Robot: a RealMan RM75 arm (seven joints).
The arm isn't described. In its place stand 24 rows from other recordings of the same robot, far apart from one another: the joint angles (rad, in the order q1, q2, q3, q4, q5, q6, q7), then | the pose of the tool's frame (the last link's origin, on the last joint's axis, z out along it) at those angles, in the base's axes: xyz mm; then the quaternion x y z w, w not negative.
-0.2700, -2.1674, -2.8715, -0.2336, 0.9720, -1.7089, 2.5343 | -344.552 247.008 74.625 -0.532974 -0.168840 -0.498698 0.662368
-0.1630, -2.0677, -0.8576, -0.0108, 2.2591, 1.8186, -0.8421 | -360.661 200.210 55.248 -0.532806 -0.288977 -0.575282 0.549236
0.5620, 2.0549, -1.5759, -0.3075, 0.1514, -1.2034, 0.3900 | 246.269 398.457 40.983 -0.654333 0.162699 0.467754 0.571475
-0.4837, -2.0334, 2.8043, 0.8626, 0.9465, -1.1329, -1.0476 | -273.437 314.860 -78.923 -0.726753 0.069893 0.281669 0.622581
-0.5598, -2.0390, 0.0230, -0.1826, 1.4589, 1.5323, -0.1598 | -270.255 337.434 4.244 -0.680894 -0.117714 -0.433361 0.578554
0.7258, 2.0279, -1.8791, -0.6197, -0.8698, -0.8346, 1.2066 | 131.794 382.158 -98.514 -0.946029 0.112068 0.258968 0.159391
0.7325, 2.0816, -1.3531, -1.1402, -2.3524, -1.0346, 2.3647 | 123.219 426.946 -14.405 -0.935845 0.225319 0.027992 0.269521
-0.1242, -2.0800, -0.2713, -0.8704, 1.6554, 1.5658, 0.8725 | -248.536 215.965 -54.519 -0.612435 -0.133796 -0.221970 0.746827
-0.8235, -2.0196, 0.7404, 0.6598, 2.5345, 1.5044, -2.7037 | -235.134 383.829 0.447 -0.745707 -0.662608 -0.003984 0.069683
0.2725, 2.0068, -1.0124, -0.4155, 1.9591, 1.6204, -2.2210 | 299.746 272.974 24.204 -0.842307 0.160504 0.427255 0.286723
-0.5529, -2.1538, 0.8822, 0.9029, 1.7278, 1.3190, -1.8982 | -187.070 381.197 12.757 -0.859792 -0.342409 -0.343771 0.159170
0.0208, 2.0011, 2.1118, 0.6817, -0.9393, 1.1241, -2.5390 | 387.684 260.162 92.173 -0.775430 0.147636 0.196524 0.581627
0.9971, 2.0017, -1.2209, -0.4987, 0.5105, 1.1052, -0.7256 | 216.863 432.025 -33.060 -0.892625 0.350645 -0.196460 0.204137
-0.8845, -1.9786, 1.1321, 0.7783, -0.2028, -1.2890, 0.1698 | -245.402 431.224 38.309 -0.736855 -0.547954 0.205379 0.338541
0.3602, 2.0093, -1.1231, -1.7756, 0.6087, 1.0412, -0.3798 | 173.104 384.707 172.471 -0.769424 0.331007 0.127654 0.531154
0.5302, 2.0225, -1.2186, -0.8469, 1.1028, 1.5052, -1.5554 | 239.624 323.912 -26.474 -0.989084 0.139507 0.046335 0.010203
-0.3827, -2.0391, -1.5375, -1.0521, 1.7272, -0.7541, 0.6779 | -209.707 367.419 -46.299 -0.814609 -0.499046 -0.205760 0.212198
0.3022, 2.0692, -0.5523, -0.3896, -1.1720, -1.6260, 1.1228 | 318.158 287.895 73.861 -0.687608 0.256017 0.544764 0.406058
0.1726, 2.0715, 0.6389, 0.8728, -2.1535, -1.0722, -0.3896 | 220.718 280.920 -69.536 -0.703136 0.192485 0.355669 0.584850
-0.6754, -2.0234, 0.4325, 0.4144, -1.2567, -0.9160, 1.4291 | -307.897 420.046 33.719 -0.725547 -0.500690 -0.301899 0.362971
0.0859, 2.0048, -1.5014, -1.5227, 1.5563, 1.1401, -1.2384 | 174.152 294.166 25.141 -0.931966 0.191073 0.242192 0.190457
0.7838, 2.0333, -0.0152, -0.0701, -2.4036, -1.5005, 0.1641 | 209.812 343.641 -57.398 -0.903869 -0.204761 0.290769 0.237794
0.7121, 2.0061, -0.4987, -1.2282, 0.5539, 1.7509, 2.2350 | 237.667 375.651 132.209 -0.435598 -0.868929 -0.232076 0.036847
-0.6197, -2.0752, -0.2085, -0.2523, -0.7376, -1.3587, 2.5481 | -202.407 299.093 -103.749 -0.858415 -0.178058 -0.439104 0.196484
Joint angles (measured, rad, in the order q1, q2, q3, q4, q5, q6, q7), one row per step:
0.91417 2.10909 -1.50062 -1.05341 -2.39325 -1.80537 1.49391
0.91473 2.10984 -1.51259 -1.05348 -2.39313 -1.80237 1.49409
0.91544 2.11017 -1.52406 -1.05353 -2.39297 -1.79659 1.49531
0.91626 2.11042 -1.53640 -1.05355 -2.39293 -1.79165 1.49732
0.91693 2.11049 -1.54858 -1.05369 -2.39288 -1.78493 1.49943
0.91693 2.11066 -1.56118 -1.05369 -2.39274 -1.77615 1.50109
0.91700 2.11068 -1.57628 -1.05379 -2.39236 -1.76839 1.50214
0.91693 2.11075 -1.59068 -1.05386 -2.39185 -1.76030 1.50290
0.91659 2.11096 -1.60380 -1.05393 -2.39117 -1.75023 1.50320
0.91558 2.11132 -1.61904 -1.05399 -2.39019 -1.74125 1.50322
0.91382 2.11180 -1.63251 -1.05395 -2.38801 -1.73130 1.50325
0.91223 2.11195 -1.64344 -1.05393 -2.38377 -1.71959 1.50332
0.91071 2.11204 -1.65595 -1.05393 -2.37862 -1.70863 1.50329
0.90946 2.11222 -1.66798 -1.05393 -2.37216 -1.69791 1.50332
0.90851 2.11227 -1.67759 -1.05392 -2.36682 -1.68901 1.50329
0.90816 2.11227 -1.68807 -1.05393 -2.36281 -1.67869 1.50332
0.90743 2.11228 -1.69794 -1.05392 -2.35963 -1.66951 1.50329
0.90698 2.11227 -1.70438 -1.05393 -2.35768 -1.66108 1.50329
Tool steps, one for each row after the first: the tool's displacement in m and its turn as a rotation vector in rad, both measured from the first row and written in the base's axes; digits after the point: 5 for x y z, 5 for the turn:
-0.00005 -0.00093 -0.00154 -0.00430 -0.00622 0.00750
-0.00020 -0.00136 -0.00307 -0.00525 -0.01130 0.01484
-0.00028 -0.00195 -0.00459 -0.00691 -0.01767 0.02184
-0.00037 -0.00230 -0.00614 -0.00681 -0.02313 0.02919
-0.00032 -0.00256 -0.00790 -0.00562 -0.02765 0.03700
-0.00015 -0.00318 -0.00978 -0.00688 -0.03395 0.04645
0.00002 -0.00375 -0.01164 -0.00778 -0.03935 0.05571
0.00009 -0.00405 -0.01355 -0.00684 -0.04251 0.06504
0.00047 -0.00485 -0.01566 -0.00837 -0.04711 0.07463
0.00084 -0.00558 -0.01776 -0.00887 -0.04891 0.08244
0.00077 -0.00591 -0.01974 -0.00722 -0.04654 0.08901
0.00071 -0.00657 -0.02183 -0.00745 -0.04475 0.09601
0.00040 -0.00733 -0.02396 -0.00823 -0.04155 0.10244
0.00013 -0.00790 -0.02566 -0.00865 -0.03870 0.10764
-0.00021 -0.00823 -0.02745 -0.00782 -0.03683 0.11468
-0.00030 -0.00863 -0.02907 -0.00731 -0.03581 0.12094
-0.00050 -0.00860 -0.03027 -0.00496 -0.03398 0.12584

